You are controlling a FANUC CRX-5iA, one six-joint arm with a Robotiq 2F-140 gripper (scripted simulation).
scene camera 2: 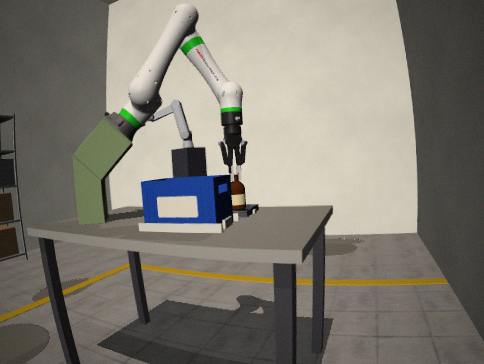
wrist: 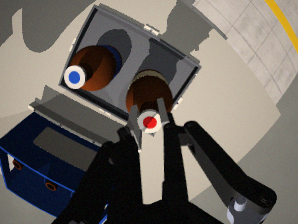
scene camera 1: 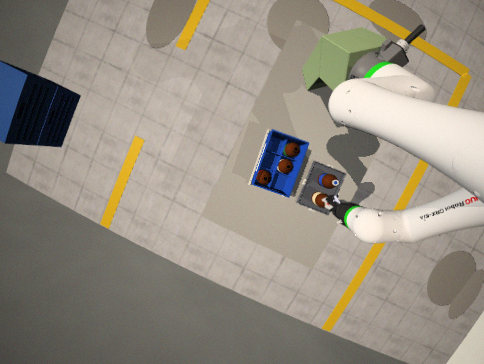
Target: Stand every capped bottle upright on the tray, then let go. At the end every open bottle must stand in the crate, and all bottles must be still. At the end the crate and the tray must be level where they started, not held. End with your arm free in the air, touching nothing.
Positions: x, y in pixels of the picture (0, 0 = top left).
Scene:
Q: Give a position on a tray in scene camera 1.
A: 311, 186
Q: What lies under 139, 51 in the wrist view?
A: A tray.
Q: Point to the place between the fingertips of my gripper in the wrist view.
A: At 149, 110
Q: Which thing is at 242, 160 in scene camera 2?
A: My gripper.

